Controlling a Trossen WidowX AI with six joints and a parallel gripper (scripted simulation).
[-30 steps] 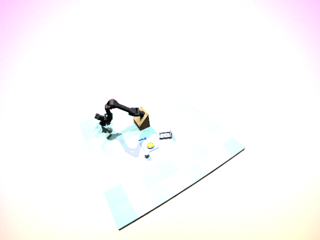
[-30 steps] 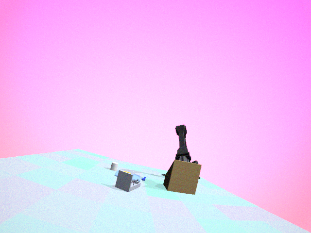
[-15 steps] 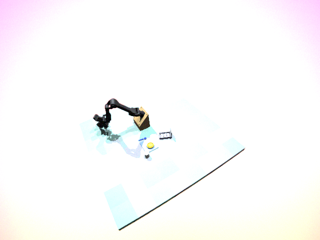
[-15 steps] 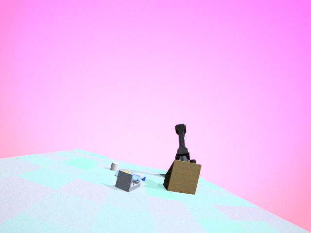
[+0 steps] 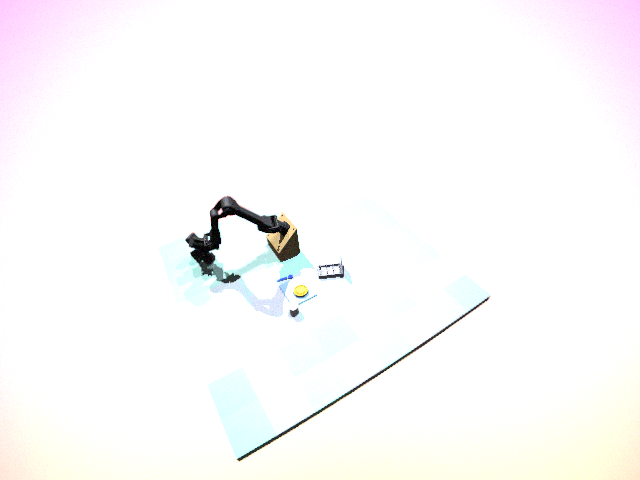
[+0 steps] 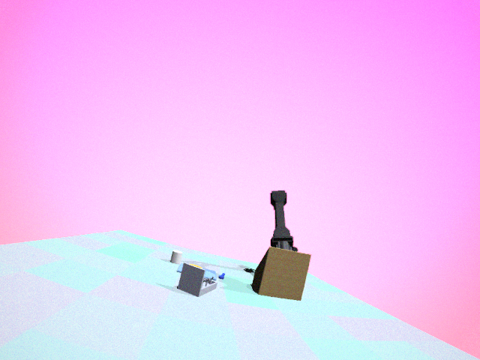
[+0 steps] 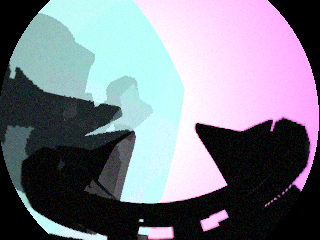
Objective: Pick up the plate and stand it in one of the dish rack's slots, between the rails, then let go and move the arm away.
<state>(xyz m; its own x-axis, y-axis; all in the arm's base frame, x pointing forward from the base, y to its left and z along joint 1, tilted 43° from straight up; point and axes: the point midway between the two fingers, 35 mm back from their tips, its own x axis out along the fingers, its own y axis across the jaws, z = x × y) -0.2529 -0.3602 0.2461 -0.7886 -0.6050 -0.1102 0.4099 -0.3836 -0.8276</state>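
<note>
Right now my gripper tip is 59 cm short of the yellow plate, 33 cm to the right of it and 2 cm above it. Round my gripper tip: grey dish rack 57 cm ahead, 52 cm to the left, 2 cm below; white cup 66 cm ahead, 25 cm to the left, 1 cm below; blue spoon 46 cm ahead, 32 cm to the left, 4 cm below.
</note>
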